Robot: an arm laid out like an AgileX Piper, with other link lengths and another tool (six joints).
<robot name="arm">
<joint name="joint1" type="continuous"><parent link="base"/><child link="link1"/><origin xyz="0 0 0.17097" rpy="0 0 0"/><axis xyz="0 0 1"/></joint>
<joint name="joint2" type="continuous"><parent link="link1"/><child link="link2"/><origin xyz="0 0 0" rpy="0 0 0"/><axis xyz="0 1 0"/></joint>
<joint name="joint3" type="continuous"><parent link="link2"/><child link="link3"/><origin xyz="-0.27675 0 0.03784" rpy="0 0 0"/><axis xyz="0 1 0"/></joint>
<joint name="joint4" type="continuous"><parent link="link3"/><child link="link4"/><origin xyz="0.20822 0 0.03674" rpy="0 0 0"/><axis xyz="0.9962 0 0.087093"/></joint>
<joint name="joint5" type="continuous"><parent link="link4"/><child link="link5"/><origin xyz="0 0 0" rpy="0 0 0"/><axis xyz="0 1 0"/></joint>
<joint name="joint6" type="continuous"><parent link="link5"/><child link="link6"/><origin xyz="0.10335 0 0.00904" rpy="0 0 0"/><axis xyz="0.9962 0 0.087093"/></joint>
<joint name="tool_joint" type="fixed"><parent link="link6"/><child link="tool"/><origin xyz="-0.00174 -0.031 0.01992" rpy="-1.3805 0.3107 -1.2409"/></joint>
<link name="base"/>
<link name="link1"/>
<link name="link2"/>
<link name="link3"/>
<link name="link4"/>
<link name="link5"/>
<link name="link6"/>
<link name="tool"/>
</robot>
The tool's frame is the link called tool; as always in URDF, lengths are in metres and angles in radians. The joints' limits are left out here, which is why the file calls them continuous.
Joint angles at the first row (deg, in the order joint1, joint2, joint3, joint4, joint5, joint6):
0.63, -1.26, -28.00, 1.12, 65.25, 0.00
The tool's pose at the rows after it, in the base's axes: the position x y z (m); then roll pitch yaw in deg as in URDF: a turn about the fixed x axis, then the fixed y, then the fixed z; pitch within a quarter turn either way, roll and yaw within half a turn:
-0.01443 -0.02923 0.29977 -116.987 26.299 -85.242
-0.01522 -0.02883 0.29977 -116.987 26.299 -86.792
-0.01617 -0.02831 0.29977 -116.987 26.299 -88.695
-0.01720 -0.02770 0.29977 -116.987 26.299 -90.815
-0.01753 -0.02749 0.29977 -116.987 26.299 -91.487
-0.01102 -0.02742 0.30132 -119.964 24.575 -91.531
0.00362 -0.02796 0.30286 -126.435 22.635 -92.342
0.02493 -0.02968 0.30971 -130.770 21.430 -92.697
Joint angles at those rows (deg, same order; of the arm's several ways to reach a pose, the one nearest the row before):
-0.35, -1.26, -28.00, 1.12, 65.25, 0.00
-1.90, -1.26, -28.00, 1.12, 65.25, 0.00
-3.80, -1.26, -28.00, 1.12, 65.25, 0.00
-5.92, -1.26, -28.00, 1.11, 65.25, 0.00
-6.59, -1.26, -28.00, 1.12, 65.25, 0.00
-6.59, 1.30, -28.00, 1.11, 65.25, -2.31
-6.59, 7.24, -28.00, 1.12, 65.12, -5.31
-6.59, 15.03, -28.67, 1.12, 61.96, -7.33

